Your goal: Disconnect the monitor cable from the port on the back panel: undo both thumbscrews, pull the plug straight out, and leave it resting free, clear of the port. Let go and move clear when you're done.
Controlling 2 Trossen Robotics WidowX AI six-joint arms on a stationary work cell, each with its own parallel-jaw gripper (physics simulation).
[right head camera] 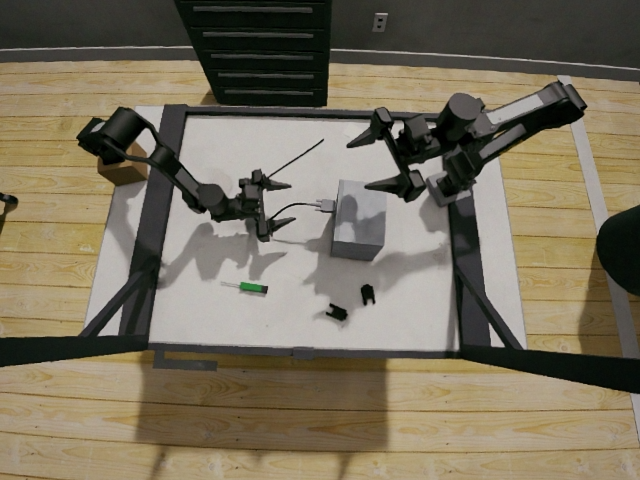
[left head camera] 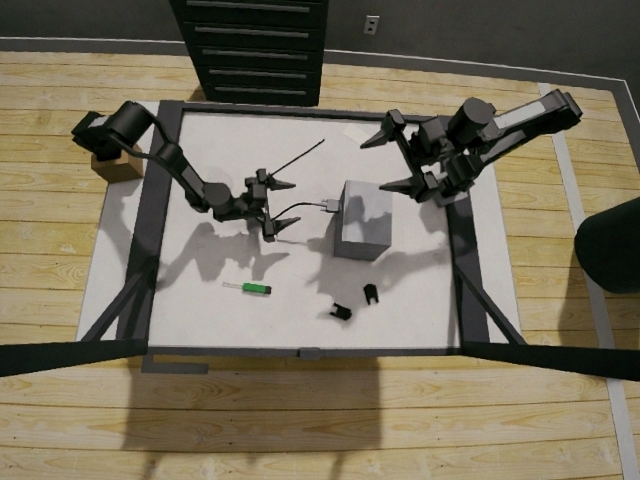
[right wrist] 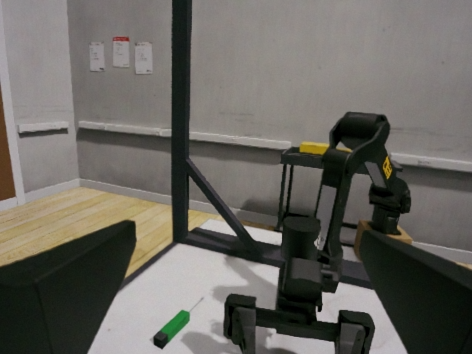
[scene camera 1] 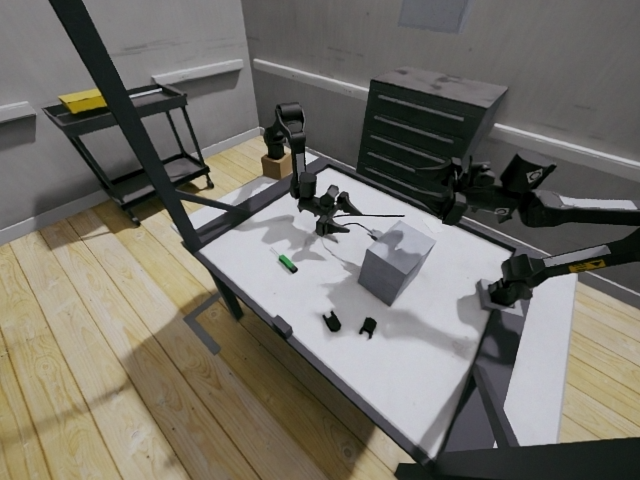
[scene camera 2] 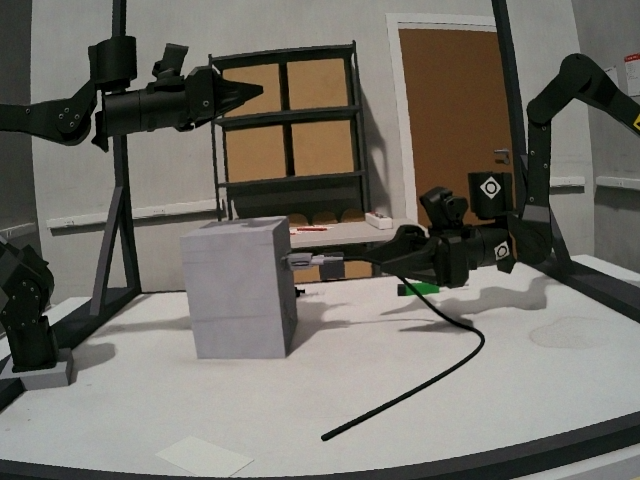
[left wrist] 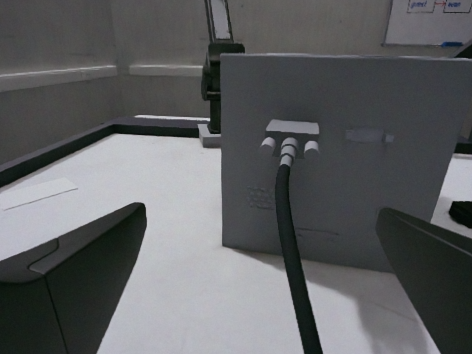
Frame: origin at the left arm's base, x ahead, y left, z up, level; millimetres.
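Seen in the pictures: left gripper, fingertip midpoint: (right head camera: 293, 201) (left head camera: 298, 201) (scene camera 1: 356, 222) (scene camera 2: 370, 262) (left wrist: 262, 216); right gripper, fingertip midpoint: (right head camera: 355, 166) (left head camera: 369, 167) (right wrist: 250, 236) (scene camera 1: 413, 180) (scene camera 2: 253, 95); left arm's base, link origin: (right head camera: 114, 153) (left head camera: 109, 149) (right wrist: 384, 228) (scene camera 1: 276, 155); right arm's base, link origin: (right head camera: 449, 185) (left head camera: 447, 187) (scene camera 1: 501, 296) (scene camera 2: 36, 362).
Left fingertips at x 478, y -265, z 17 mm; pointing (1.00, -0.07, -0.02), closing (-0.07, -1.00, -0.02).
Observation:
Pixels of each thing's top centre, then the offset from my left fingertips to it.
- grey plug, top centre: (left wrist: 291, 132) (scene camera 2: 312, 254) (right head camera: 321, 204) (left head camera: 326, 204) (scene camera 1: 374, 231) 68 mm ahead, 28 mm right, 14 mm up
- back panel, top centre: (left wrist: 340, 55) (left head camera: 345, 209) 103 mm ahead, 65 mm right, 56 mm up
- grey box, top centre: (scene camera 2: 239, 225) (right head camera: 360, 211) (left head camera: 366, 211) (scene camera 1: 401, 243) 152 mm ahead, 82 mm right, 56 mm up
- green screwdriver, top centre: (scene camera 2: 433, 282) (right wrist: 182, 314) (left head camera: 246, 286) (right head camera: 243, 285) (scene camera 1: 282, 257) 179 mm back, 174 mm right, 89 mm down
- pale paper, top centre: (scene camera 2: 202, 457) (left wrist: 37, 191) (right head camera: 356, 133) (left head camera: 356, 134) (scene camera 1: 432, 224) 245 mm ahead, 240 mm left, 106 mm down
The grey plug (left head camera: 331, 206) (right head camera: 327, 206) (scene camera 2: 305, 260) (left wrist: 292, 128) sits at the port on the back panel (left wrist: 340, 90) of the grey box (left head camera: 367, 227) (scene camera 1: 392, 258) (scene camera 2: 235, 299). Its two thumbscrews (left wrist: 268, 144) (left wrist: 311, 147) flank the cable exit; their threads are hidden. The black cable (scene camera 2: 439, 310) (left wrist: 292, 240) runs from the plug back between my left fingers, then bends down toward the table. My left gripper (left head camera: 297, 202) (right head camera: 293, 202) (left wrist: 262, 216) is open around the cable, short of the plug, touching neither. My right gripper (left head camera: 370, 166) (right head camera: 356, 165) (right wrist: 250, 236) is open and empty, high above the box.
A green screwdriver (left head camera: 253, 288) (scene camera 1: 287, 262) (right wrist: 175, 325) and two black clips (left head camera: 341, 311) (left head camera: 371, 293) lie on the near half of the table. A pale paper (scene camera 2: 204, 457) lies at the far edge. Dark frame posts (right wrist: 180, 100) rise at the table's sides.

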